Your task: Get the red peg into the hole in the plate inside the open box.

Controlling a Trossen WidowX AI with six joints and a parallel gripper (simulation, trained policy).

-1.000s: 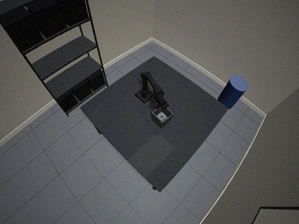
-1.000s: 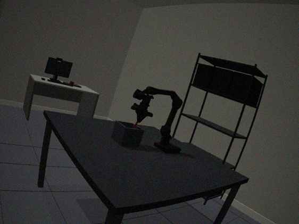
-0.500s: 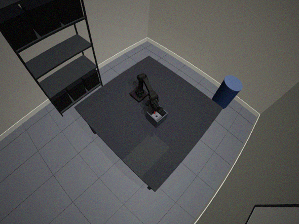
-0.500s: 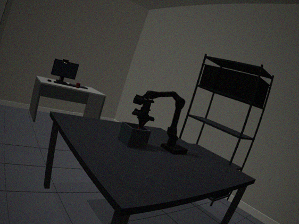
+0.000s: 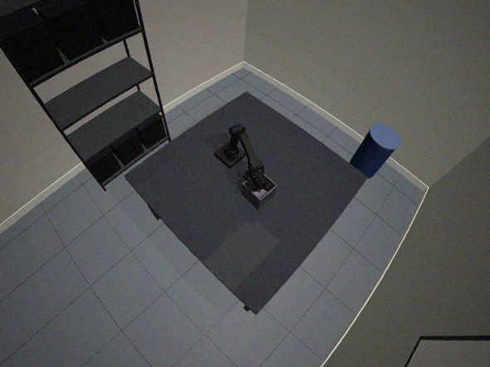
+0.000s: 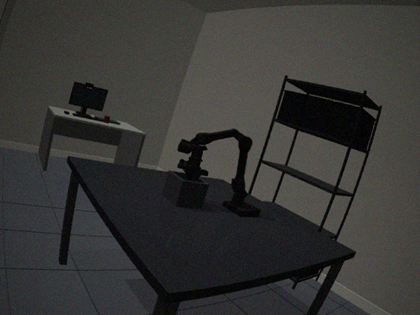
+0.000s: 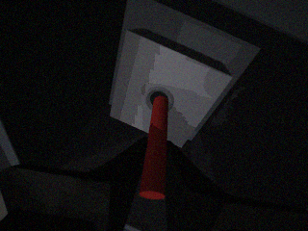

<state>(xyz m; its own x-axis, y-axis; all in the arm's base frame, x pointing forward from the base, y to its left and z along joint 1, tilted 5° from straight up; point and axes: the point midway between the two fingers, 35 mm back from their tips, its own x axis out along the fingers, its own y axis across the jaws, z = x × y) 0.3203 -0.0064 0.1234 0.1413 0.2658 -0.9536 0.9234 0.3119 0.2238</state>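
Right now the red peg is 10 mm to the right of my gripper tip. Round my gripper tip: plate (10 mm ahead, 10 mm to the right, 50 mm below).
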